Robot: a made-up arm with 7 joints.
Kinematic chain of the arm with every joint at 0, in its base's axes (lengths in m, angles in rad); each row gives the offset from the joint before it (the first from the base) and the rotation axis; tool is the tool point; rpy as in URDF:
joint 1: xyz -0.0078 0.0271 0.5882 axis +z
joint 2: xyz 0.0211 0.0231 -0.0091 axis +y
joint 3: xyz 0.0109 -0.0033 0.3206 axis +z
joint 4: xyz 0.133 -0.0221 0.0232 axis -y
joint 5: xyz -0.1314 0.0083 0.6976 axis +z
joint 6: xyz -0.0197 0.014 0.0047 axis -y
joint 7: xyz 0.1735 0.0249 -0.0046 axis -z
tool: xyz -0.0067 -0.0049 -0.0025 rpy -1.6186 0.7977 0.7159
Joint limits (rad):
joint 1: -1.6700..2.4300
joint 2: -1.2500..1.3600
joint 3: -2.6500..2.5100
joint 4: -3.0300..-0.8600
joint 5: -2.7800..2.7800
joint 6: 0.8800..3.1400
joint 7: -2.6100..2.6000
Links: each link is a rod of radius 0.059 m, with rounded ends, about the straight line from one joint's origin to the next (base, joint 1, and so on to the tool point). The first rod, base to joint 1, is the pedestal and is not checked.
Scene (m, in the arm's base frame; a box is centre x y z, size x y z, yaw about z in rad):
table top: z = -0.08
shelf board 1: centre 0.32 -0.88 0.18 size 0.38 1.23 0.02 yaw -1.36
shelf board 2: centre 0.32 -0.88 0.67 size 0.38 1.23 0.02 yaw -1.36
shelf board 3: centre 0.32 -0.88 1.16 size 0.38 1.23 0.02 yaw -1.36
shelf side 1: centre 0.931 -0.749 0.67 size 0.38 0.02 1 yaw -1.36
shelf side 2: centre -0.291 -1.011 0.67 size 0.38 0.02 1 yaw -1.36
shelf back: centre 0.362 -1.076 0.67 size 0.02 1.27 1 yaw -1.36
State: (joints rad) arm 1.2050 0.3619 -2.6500 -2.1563 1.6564 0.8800 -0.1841
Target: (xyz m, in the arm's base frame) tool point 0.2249 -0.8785 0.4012
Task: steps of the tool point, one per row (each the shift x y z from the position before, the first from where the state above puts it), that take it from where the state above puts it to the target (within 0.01 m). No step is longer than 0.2 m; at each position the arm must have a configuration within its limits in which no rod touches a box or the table.
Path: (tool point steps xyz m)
1: 0.0036 0.0914 0.0136
2: -0.0186 0.0840 -0.0017
3: -0.0384 0.0739 -0.0119
4: -0.0103 -0.0380 -0.1574
5: 0.0030 0.0054 -0.1629
6: 0.0109 0.0492 -0.1556
7: 0.0517 -0.0865 0.0209
8: 0.0331 -0.0919 0.0092
9: 0.0095 -0.0942 -0.0057
10: -0.0165 -0.0912 -0.0244

